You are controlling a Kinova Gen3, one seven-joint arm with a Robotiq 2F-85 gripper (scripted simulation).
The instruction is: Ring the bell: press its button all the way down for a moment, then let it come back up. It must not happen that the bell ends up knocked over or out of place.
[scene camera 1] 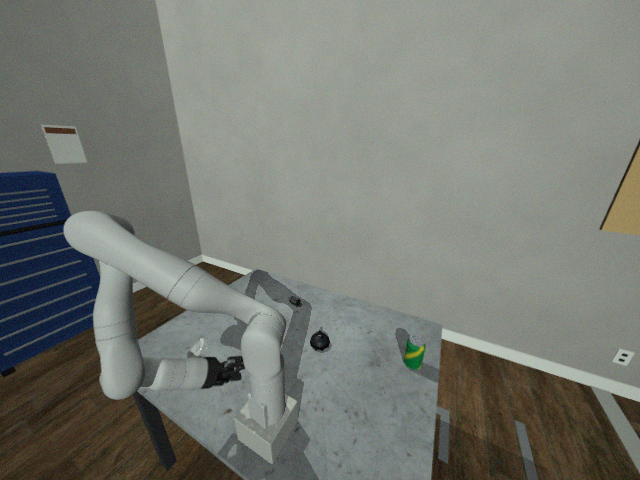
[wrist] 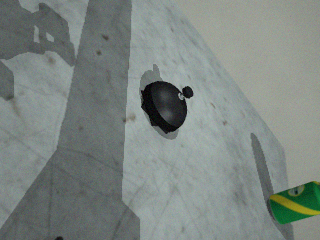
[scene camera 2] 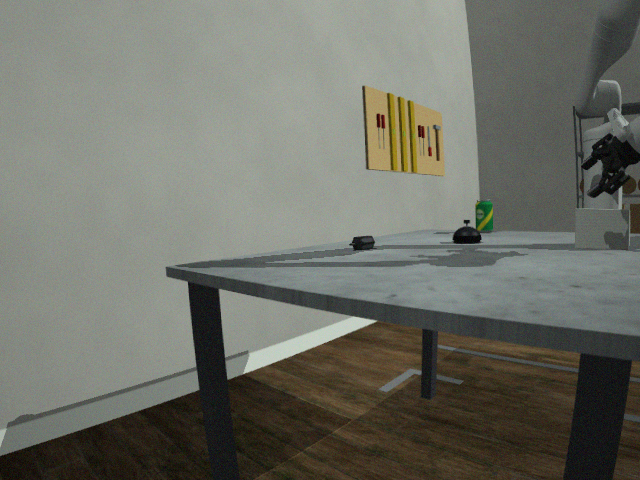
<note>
I see my gripper [scene camera 1: 248,370] and a bell [wrist: 162,102].
</note>
